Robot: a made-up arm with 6 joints. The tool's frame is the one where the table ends. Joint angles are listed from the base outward.
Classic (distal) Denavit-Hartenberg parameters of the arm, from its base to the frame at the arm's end. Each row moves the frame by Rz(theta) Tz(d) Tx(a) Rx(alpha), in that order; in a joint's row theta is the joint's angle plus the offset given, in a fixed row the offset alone. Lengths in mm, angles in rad.
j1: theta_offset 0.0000; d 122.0; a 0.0; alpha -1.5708
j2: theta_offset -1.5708; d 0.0; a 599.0; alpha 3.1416
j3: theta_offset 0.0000; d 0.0; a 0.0; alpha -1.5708
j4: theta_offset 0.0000; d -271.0; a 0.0; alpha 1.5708
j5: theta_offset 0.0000; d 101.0; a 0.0; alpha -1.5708
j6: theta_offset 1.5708; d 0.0; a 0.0; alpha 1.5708
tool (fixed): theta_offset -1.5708; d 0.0; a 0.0; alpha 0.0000
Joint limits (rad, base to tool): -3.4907..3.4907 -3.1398..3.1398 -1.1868..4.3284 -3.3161..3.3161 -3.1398..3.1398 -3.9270..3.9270
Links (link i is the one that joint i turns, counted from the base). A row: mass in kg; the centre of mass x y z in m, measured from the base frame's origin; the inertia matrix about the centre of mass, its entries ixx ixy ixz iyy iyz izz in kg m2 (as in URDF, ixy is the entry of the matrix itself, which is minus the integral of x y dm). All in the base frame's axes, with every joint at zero. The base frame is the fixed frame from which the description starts. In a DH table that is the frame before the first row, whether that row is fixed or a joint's. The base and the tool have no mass.
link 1: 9.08; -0.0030 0.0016 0.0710; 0.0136 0 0 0.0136 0 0.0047
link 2: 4.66; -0.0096 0.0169 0.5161; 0.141 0 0 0.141 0 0.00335
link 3: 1.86; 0.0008 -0.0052 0.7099; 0.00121 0 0 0.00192 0 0.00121
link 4: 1.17; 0.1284 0.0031 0.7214; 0.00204 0 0 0.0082 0 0.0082
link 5: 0.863; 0.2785 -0.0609 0.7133; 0.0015 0 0 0.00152 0 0.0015
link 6: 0.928; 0.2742 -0.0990 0.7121; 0.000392 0 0 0.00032 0 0.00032
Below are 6 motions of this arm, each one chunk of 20 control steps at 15 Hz.
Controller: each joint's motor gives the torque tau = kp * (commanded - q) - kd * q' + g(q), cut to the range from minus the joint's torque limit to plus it. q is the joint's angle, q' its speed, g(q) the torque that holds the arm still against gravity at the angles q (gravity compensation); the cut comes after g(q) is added. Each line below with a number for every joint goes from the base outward.
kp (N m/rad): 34 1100 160 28 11 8.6
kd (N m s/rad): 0.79 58 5.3 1.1 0.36 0.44
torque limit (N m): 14 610 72 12 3.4 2.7
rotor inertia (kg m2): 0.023 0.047 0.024 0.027 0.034 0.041
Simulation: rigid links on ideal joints. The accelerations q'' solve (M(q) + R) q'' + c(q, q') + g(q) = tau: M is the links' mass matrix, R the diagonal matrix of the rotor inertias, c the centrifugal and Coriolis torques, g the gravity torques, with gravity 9.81 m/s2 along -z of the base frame. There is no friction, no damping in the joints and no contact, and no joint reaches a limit. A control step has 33 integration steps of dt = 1/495 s. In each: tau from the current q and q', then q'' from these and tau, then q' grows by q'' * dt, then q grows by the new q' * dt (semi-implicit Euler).
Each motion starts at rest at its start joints. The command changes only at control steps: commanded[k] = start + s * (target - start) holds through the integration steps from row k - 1 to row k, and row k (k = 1, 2, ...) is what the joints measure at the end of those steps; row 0 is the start. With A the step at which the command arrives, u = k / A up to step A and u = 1 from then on. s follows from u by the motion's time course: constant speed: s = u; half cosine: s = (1 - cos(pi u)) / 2; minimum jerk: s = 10 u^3 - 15 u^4 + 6 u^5; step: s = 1 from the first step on.
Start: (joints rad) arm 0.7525 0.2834 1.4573 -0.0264 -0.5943 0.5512
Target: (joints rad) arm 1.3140 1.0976 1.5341 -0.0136 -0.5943 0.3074
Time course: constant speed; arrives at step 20
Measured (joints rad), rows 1 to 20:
1: 0.7559 0.3033 1.4767 -0.0051 -0.5945 0.5472
2: 0.7652 0.3420 1.4783 0.0039 -0.5933 0.5371
3: 0.7843 0.3891 1.4705 -0.0133 -0.5926 0.5227
4: 0.8133 0.4359 1.4663 -0.0289 -0.5931 0.5071
5: 0.8494 0.4785 1.4692 -0.0310 -0.5940 0.4928
6: 0.8890 0.5180 1.4759 -0.0256 -0.5942 0.4802
7: 0.9289 0.5570 1.4822 -0.0206 -0.5938 0.4688
8: 0.9673 0.5970 1.4865 -0.0191 -0.5932 0.4573
9: 1.0030 0.6379 1.4897 -0.0199 -0.5931 0.4453
10: 1.0358 0.6791 1.4928 -0.0207 -0.5933 0.4328
11: 1.0658 0.7200 1.4964 -0.0205 -0.5936 0.4203
12: 1.0935 0.7606 1.5005 -0.0194 -0.5936 0.4079
13: 1.1193 0.8011 1.5046 -0.0182 -0.5936 0.3957
14: 1.1436 0.8417 1.5086 -0.0172 -0.5935 0.3837
15: 1.1669 0.8824 1.5125 -0.0165 -0.5935 0.3716
16: 1.1897 0.9231 1.5163 -0.0159 -0.5935 0.3595
17: 1.2125 0.9638 1.5201 -0.0153 -0.5936 0.3473
18: 1.2356 1.0046 1.5239 -0.0146 -0.5936 0.3352
19: 1.2592 1.0453 1.5278 -0.0139 -0.5936 0.3230
20: 1.2837 1.0860 1.5316 -0.0132 -0.5935 0.3108

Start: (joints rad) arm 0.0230 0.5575 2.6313 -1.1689 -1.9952 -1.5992
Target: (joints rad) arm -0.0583 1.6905 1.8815 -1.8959 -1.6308 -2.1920
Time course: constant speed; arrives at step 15
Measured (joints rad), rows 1 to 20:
1: 0.0201 0.5917 2.6163 -1.1942 -1.9808 -1.6144
2: 0.0143 0.6662 2.5516 -1.2499 -1.9491 -1.6525
3: 0.0089 0.7564 2.4764 -1.3124 -1.9163 -1.7029
4: 0.0049 0.8420 2.4169 -1.3641 -1.8918 -1.7522
5: 0.0015 0.9184 2.3705 -1.4097 -1.8722 -1.7946
6: -0.0021 0.9906 2.3267 -1.4561 -1.8507 -1.8316
7: -0.0060 1.0635 2.2796 -1.5043 -1.8254 -1.8675
8: -0.0101 1.1387 2.2292 -1.5530 -1.7988 -1.9051
9: -0.0145 1.2151 2.1777 -1.6013 -1.7737 -1.9449
10: -0.0192 1.2913 2.1270 -1.6494 -1.7501 -1.9856
11: -0.0243 1.3671 2.0771 -1.6976 -1.7267 -2.0260
12: -0.0299 1.4425 2.0276 -1.7460 -1.7026 -2.0657
13: -0.0359 1.5178 1.9780 -1.7944 -1.6779 -2.1049
14: -0.0425 1.5933 1.9282 -1.8427 -1.6533 -2.1440
15: -0.0496 1.6689 1.8783 -1.8909 -1.6290 -2.1833
16: -0.0553 1.7116 1.8383 -1.8849 -1.6186 -2.2111
17: -0.0609 1.7143 1.8492 -1.8759 -1.6253 -2.2169
18: -0.0670 1.6987 1.8771 -1.8901 -1.6340 -2.2060
19: -0.0726 1.6861 1.8924 -1.9022 -1.6353 -2.1915
20: -0.0771 1.6837 1.8913 -1.9022 -1.6315 -2.1837

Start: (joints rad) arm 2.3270 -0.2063 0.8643 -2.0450 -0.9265 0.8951
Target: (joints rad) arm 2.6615 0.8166 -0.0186 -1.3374 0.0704 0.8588
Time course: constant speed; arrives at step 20
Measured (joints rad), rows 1 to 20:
1: 2.3520 -0.1830 0.8447 -2.0329 -0.9022 0.8917
2: 2.3910 -0.1315 0.7918 -1.9940 -0.8423 0.8870
3: 2.3992 -0.0701 0.7327 -1.9492 -0.7721 0.8857
4: 2.3897 -0.0127 0.6832 -1.9049 -0.7134 0.8876
5: 2.3892 0.0385 0.6409 -1.8637 -0.6680 0.8892
6: 2.4028 0.0875 0.5997 -1.8290 -0.6260 0.8880
7: 2.4254 0.1374 0.5567 -1.7968 -0.5791 0.8847
8: 2.4506 0.1886 0.5122 -1.7639 -0.5273 0.8811
9: 2.4743 0.2401 0.4676 -1.7298 -0.4748 0.8784
10: 2.4949 0.2915 0.4234 -1.6949 -0.4243 0.8767
11: 2.5126 0.3426 0.3794 -1.6597 -0.3755 0.8754
12: 2.5281 0.3936 0.3354 -1.6242 -0.3267 0.8740
13: 2.5421 0.4448 0.2913 -1.5885 -0.2769 0.8722
14: 2.5554 0.4959 0.2471 -1.5528 -0.2266 0.8703
15: 2.5687 0.5471 0.2030 -1.5172 -0.1764 0.8683
16: 2.5824 0.5982 0.1589 -1.4816 -0.1266 0.8665
17: 2.5967 0.6494 0.1148 -1.4462 -0.0770 0.8647
18: 2.6119 0.7005 0.0707 -1.4108 -0.0273 0.8629
19: 2.6280 0.7516 0.0266 -1.3755 0.0226 0.8611
20: 2.6449 0.8028 -0.0175 -1.3403 0.0724 0.8592

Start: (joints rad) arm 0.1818 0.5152 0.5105 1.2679 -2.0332 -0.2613
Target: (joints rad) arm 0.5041 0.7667 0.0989 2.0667 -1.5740 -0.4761
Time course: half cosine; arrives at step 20
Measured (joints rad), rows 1 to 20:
1: 0.1817 0.5158 0.5088 1.2719 -2.0318 -0.2616
2: 0.1817 0.5187 0.5026 1.2851 -2.0255 -0.2634
3: 0.1827 0.5249 0.4906 1.3078 -2.0121 -0.2680
4: 0.1860 0.5346 0.4734 1.3389 -1.9920 -0.2759
5: 0.1928 0.5471 0.4520 1.3779 -1.9671 -0.2869
6: 0.2038 0.5618 0.4271 1.4242 -1.9388 -0.3001
7: 0.2198 0.5784 0.3993 1.4768 -1.9078 -0.3148
8: 0.2409 0.5965 0.3693 1.5342 -1.8743 -0.3305
9: 0.2668 0.6157 0.3376 1.5951 -1.8388 -0.3470
10: 0.2971 0.6356 0.3051 1.6581 -1.8022 -0.3640
11: 0.3308 0.6557 0.2726 1.7214 -1.7658 -0.3813
12: 0.3669 0.6753 0.2409 1.7836 -1.7304 -0.3983
13: 0.4043 0.6940 0.2108 1.8431 -1.6969 -0.4145
14: 0.4418 0.7114 0.1830 1.8983 -1.6660 -0.4296
15: 0.4781 0.7271 0.1582 1.9479 -1.6385 -0.4431
16: 0.5120 0.7406 0.1370 1.9906 -1.6150 -0.4548
17: 0.5421 0.7516 0.1199 2.0253 -1.5962 -0.4643
18: 0.5673 0.7599 0.1073 2.0512 -1.5825 -0.4715
19: 0.5865 0.7653 0.0996 2.0676 -1.5742 -0.4762
20: 0.5989 0.7677 0.0970 2.0741 -1.5716 -0.4782

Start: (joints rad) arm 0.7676 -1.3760 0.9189 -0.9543 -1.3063 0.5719
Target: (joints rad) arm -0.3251 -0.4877 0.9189 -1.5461 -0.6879 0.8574
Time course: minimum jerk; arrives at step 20
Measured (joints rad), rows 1 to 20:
1: 0.7676 -1.3755 0.9193 -0.9545 -1.3060 0.5720
2: 0.7673 -1.3718 0.9212 -0.9564 -1.3037 0.5727
3: 0.7661 -1.3605 0.9237 -0.9630 -1.2956 0.5754
4: 0.7628 -1.3377 0.9255 -0.9776 -1.2784 0.5816
5: 0.7552 -1.3016 0.9259 -1.0018 -1.2503 0.5927
6: 0.7403 -1.2520 0.9254 -1.0353 -1.2122 0.6089
7: 0.7141 -1.1905 0.9247 -1.0766 -1.1659 0.6296
8: 0.6712 -1.1192 0.9242 -1.1243 -1.1131 0.6538
9: 0.6051 -1.0410 0.9240 -1.1770 -1.0559 0.6802
10: 0.5073 -0.9592 0.9246 -1.2333 -0.9961 0.7075
11: 0.3689 -0.8775 0.9265 -1.2918 -0.9361 0.7347
12: 0.1821 -0.8000 0.9299 -1.3509 -0.8785 0.7606
13: -0.0546 -0.7300 0.9346 -1.4092 -0.8259 0.7839
14: -0.3290 -0.6687 0.9387 -1.4647 -0.7805 0.8040
15: -0.6106 -0.6152 0.9389 -1.5141 -0.7436 0.8205
16: -0.8630 -0.5675 0.9323 -1.5483 -0.7160 0.8343
17: -1.0626 -0.5276 0.9218 -1.5627 -0.6972 0.8460
18: -1.1806 -0.4991 0.9130 -1.5647 -0.6865 0.8554
19: -1.1884 -0.4843 0.9093 -1.5618 -0.6826 0.8612
20: -1.0706 -0.4828 0.9120 -1.5608 -0.6836 0.8625

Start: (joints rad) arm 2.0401 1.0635 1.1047 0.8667 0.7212 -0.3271
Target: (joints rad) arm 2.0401 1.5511 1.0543 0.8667 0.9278 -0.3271
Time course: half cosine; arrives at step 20
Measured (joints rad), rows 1 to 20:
1: 2.0401 1.0649 1.1057 0.8677 0.7220 -0.3271
2: 2.0399 1.0706 1.1071 0.8699 0.7254 -0.3269
3: 2.0398 1.0825 1.1066 0.8716 0.7322 -0.3267
4: 2.0397 1.1010 1.1039 0.8713 0.7415 -0.3266
5: 2.0396 1.1250 1.1000 0.8703 0.7521 -0.3266
6: 2.0395 1.1536 1.0959 0.8693 0.7641 -0.3267
7: 2.0394 1.1856 1.0918 0.8689 0.7776 -0.3268
8: 2.0393 1.2205 1.0877 0.8687 0.7928 -0.3269
9: 2.0393 1.2575 1.0833 0.8683 0.8089 -0.3269
10: 2.0394 1.2958 1.0787 0.8678 0.8253 -0.3268
11: 2.0395 1.3344 1.0740 0.8672 0.8414 -0.3269
12: 2.0397 1.3724 1.0694 0.8666 0.8571 -0.3269
13: 2.0399 1.4087 1.0652 0.8660 0.8720 -0.3270
14: 2.0401 1.4425 1.0613 0.8654 0.8858 -0.3271
15: 2.0404 1.4730 1.0578 0.8649 0.8981 -0.3272
16: 2.0406 1.4995 1.0549 0.8644 0.9086 -0.3272
17: 2.0409 1.5212 1.0526 0.8639 0.9170 -0.3273
18: 2.0411 1.5376 1.0509 0.8636 0.9231 -0.3274
19: 2.0412 1.5483 1.0500 0.8633 0.9268 -0.3274
20: 2.0413 1.5532 1.0498 0.8631 0.9280 -0.3274

